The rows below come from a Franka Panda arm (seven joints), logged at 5 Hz.
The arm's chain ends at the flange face. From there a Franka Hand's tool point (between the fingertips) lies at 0.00 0.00 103.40 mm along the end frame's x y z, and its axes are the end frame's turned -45 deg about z.
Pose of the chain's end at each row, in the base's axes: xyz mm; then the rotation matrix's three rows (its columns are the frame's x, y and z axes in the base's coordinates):
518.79, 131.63, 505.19; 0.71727, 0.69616, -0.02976; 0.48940, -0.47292, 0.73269; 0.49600, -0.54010, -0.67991
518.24, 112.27, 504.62; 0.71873, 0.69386, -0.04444; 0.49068, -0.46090, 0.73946; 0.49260, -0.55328, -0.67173
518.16, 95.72, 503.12; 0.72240, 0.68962, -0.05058; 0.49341, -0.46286, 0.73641; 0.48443, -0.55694, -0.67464
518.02, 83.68, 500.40; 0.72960, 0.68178, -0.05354; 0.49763, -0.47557, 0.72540; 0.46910, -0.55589, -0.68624
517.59, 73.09, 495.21; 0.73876, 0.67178, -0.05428; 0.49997, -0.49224, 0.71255; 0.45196, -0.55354, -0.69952
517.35, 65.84, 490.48; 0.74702, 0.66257, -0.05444; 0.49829, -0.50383, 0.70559; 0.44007, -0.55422, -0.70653
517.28, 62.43, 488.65; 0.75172, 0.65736, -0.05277; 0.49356, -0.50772, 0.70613; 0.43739, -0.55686, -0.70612
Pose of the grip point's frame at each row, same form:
515.71, 207.39, 434.89; 0.01493, 0.99945, -0.02976; 0.68046, 0.01165, 0.73269; 0.73263, -0.03118, -0.67991
513.64, 188.73, 435.16; 0.01759, 0.99885, -0.04444; 0.67287, 0.02106, 0.73946; 0.73955, -0.04291, -0.67173
512.93, 171.86, 433.36; 0.02318, 0.99845, -0.05058; 0.67619, 0.02160, 0.73641; 0.73636, -0.05127, -0.67464
512.48, 158.69, 429.44; 0.03381, 0.99800, -0.05354; 0.68816, 0.01560, 0.72540; 0.72478, -0.06137, -0.68624
511.98, 146.77, 422.88; 0.04736, 0.99740, -0.05428; 0.70160, 0.00547, 0.71255; 0.71100, -0.07183, -0.69952
511.72, 138.80, 417.42; 0.05972, 0.99673, -0.05444; 0.70861, -0.00392, 0.70559; 0.70307, -0.08072, -0.70653
511.82, 135.44, 415.64; 0.06672, 0.99637, -0.05277; 0.70801, -0.01001, 0.70613; 0.70304, -0.08448, -0.70612

